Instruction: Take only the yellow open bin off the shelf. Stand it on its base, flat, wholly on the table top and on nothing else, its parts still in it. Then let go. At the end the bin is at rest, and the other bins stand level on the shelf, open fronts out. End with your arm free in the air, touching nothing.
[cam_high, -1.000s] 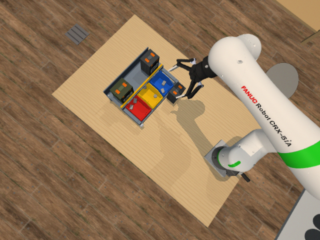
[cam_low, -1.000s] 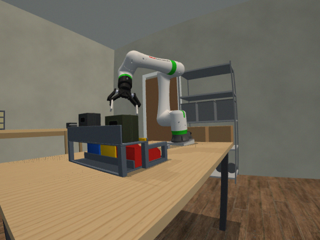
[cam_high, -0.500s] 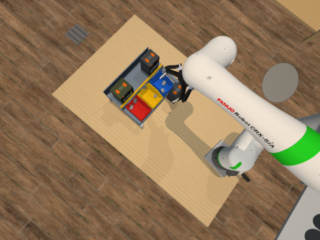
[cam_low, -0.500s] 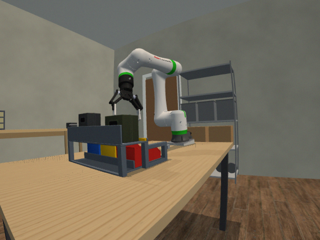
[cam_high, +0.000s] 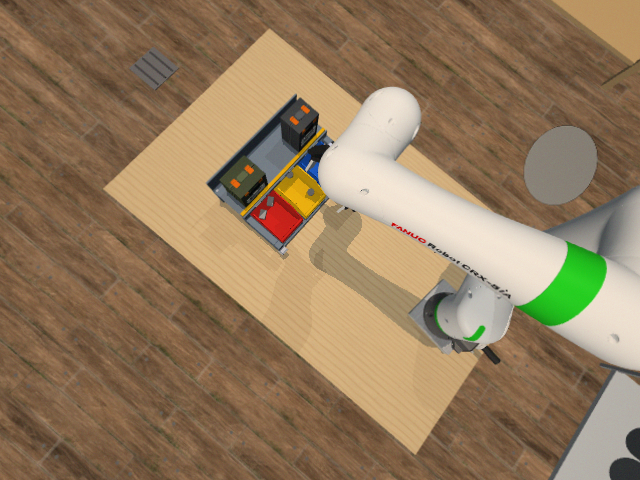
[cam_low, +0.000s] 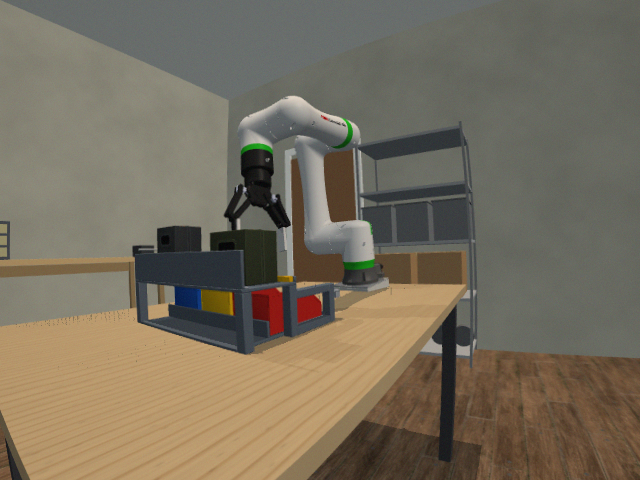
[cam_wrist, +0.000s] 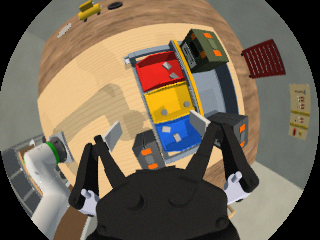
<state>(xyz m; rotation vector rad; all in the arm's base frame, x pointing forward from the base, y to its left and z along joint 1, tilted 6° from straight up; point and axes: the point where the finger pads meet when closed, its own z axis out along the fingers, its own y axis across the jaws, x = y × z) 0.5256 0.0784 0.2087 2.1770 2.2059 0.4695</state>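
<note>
Right now my hand is 80 mm short of the yellow open bin, 40 mm to the right of it and 130 mm above it. Also, from my hand: red bin (70 mm ahead, 150 mm to the left, 130 mm below); then blue bin (100 mm ahead, 70 mm to the right, 130 mm below); then black box (200 mm ahead, 60 mm to the right, 10 mm below).
</note>
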